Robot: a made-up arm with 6 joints.
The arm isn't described. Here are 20 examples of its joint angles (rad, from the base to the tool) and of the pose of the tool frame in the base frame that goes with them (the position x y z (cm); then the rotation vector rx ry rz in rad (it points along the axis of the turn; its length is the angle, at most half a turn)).
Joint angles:
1: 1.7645 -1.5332 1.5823 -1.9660 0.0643 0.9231
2: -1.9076 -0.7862 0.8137 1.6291 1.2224 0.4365
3: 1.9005 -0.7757 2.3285 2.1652 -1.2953 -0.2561
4: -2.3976 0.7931 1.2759 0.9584 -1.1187 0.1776
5: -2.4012 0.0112 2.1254 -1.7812 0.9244 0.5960
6: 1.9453 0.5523 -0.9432 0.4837 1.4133 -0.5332
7: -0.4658 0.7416 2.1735 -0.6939 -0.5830 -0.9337
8: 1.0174 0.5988 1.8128 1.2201 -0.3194 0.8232
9: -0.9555 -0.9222 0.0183 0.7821 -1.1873 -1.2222
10: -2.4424 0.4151 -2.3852 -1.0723 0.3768 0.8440
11: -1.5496 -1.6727 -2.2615 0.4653 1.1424 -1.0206
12: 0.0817 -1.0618 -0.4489 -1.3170 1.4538 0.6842
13: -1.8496 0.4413 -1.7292 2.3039 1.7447 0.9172
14: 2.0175 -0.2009 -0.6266 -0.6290 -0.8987 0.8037
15: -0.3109 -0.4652 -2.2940 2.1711 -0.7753 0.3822
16: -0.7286 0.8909 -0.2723 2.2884 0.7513 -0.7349
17: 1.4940 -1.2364 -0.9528 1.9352 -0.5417 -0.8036
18: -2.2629 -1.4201 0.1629 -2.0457 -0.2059 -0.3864
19: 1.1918 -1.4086 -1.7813 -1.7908 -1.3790 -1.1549
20: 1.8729 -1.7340 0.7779 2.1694 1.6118 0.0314
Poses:
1: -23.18 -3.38 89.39 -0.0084 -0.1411 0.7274
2: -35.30 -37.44 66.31 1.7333 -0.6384 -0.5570
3: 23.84 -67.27 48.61 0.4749 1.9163 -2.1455
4: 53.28 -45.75 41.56 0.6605 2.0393 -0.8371
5: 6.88 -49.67 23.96 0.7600 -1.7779 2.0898
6: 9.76 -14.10 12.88 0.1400 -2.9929 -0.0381
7: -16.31 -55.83 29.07 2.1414 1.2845 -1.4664
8: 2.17 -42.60 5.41 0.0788 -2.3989 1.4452
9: 27.57 22.86 71.19 -0.7921 0.9364 0.7316
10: -8.30 -4.54 83.64 0.9039 -1.3242 -2.6121
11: 12.96 -49.03 70.00 0.8797 -0.4948 1.3135
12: -2.42 -5.42 17.56 -0.8833 -1.7262 0.3333
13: 43.70 -59.13 54.81 2.0107 1.1751 0.1305
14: -56.22 -5.43 46.38 -0.1314 -1.2345 0.3127
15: -40.34 8.59 42.04 1.2987 -1.8913 -0.5585
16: 10.54 -40.69 94.19 0.7484 0.4390 0.1082
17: -21.52 -36.27 13.69 -2.7934 -1.0983 0.5811
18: 23.81 -22.54 0.45 -1.4620 2.2029 -0.9713
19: -59.24 -17.11 48.18 1.1975 -1.3576 -0.8644
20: 40.33 0.38 74.79 -0.6546 -1.2738 -2.4994
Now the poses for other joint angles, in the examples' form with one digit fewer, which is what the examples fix.
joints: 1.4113 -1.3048 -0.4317 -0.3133 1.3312 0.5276
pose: 29.2 -40.1 33.6 0.746 2.392 -1.390
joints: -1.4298 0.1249 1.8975 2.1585 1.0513 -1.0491
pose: -33.0 -16.7 40.1 1.920 -1.109 -0.980
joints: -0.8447 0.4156 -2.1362 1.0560 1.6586 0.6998
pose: 23.1 -21.2 102.0 0.265 1.044 1.902
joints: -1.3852 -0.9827 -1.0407 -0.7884 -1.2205 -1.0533
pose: 51.4 16.1 31.4 -1.618 0.952 -0.569
